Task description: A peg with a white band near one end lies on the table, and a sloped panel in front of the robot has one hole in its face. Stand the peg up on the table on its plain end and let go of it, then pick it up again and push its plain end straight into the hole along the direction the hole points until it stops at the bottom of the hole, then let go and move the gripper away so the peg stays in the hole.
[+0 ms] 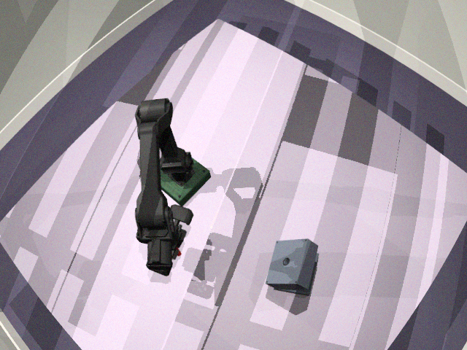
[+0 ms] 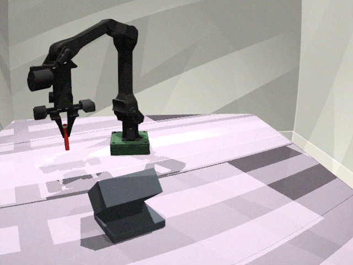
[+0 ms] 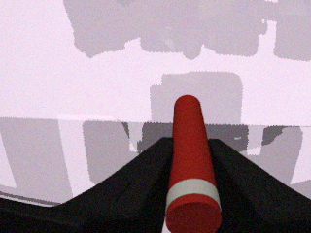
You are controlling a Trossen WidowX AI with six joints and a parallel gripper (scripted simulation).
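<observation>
Now: the grey sloped panel 26 cm ahead of my gripper tip, 17 cm to the left of it and 4 cm below it. Round my gripper tip: red peg: 2 cm above; flat grey base plate: 28 cm ahead, 18 cm to the left, 11 cm below.
</observation>
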